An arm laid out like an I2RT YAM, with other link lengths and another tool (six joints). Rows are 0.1 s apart.
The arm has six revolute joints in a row. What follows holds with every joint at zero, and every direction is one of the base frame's. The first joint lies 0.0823 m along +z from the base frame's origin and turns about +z. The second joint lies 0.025 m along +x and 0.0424 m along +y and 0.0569 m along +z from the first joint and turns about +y. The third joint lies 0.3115 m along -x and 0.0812 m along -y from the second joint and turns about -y. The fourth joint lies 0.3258 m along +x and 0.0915 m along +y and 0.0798 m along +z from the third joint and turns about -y. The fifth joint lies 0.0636 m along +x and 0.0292 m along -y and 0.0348 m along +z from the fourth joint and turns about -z. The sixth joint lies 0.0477 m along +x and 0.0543 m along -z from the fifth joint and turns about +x. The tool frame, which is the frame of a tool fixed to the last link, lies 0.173 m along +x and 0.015 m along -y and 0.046 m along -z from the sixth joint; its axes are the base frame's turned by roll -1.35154, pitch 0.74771 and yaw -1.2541 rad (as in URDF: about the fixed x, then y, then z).
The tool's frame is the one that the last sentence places.
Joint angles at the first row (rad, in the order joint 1, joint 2, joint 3, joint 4, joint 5, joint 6):
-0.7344, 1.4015, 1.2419, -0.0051, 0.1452, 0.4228
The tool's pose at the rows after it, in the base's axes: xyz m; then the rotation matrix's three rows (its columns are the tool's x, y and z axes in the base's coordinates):
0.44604, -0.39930, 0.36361; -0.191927, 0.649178, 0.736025; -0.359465, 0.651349, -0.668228; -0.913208, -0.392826, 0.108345
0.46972, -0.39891, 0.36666; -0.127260, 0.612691, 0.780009; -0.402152, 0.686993, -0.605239; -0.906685, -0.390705, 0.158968
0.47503, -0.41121, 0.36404; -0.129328, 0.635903, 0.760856; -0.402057, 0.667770, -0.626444; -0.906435, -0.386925, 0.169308
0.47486, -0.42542, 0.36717; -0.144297, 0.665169, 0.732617; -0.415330, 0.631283, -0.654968; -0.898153, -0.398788, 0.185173
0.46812, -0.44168, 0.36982; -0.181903, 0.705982, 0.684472; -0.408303, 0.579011, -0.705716; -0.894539, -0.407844, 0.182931
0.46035, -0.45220, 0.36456; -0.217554, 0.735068, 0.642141; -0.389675, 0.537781, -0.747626; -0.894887, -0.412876, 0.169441
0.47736, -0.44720, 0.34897; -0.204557, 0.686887, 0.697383; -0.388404, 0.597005, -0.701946; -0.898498, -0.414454, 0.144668
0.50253, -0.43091, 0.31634; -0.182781, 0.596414, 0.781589; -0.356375, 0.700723, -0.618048; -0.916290, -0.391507, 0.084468
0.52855, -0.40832, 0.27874; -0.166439, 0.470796, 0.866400; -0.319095, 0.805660, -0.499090; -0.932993, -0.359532, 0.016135
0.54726, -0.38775, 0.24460; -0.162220, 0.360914, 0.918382; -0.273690, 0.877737, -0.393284; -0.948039, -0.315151, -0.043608
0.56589, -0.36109, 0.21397; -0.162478, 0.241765, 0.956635; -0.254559, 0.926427, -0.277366; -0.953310, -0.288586, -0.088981
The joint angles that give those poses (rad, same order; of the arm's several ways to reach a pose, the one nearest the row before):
-0.7463, 1.4517, 1.2467, 0.1014, 0.0812, 0.4001
-0.7474, 1.4900, 1.2482, 0.1895, 0.0031, 0.3958
-0.7461, 1.5271, 1.2668, 0.2181, 0.0325, 0.4013
-0.7469, 1.5547, 1.2886, 0.2412, 0.0754, 0.3892
-0.7470, 1.5796, 1.3226, 0.2306, 0.1485, 0.3813
-0.7461, 1.5950, 1.3338, 0.2209, 0.2108, 0.3801
-0.7472, 1.6234, 1.3376, 0.2208, 0.1372, 0.3782
-0.7453, 1.6640, 1.3352, 0.2015, 0.0142, 0.3937
-0.7428, 1.7176, 1.3394, 0.1777, -0.1336, 0.3950
-0.7391, 1.7728, 1.3509, 0.1513, -0.2508, 0.3965
-0.7203, 1.8245, 1.3584, 0.1362, -0.3503, 0.3728

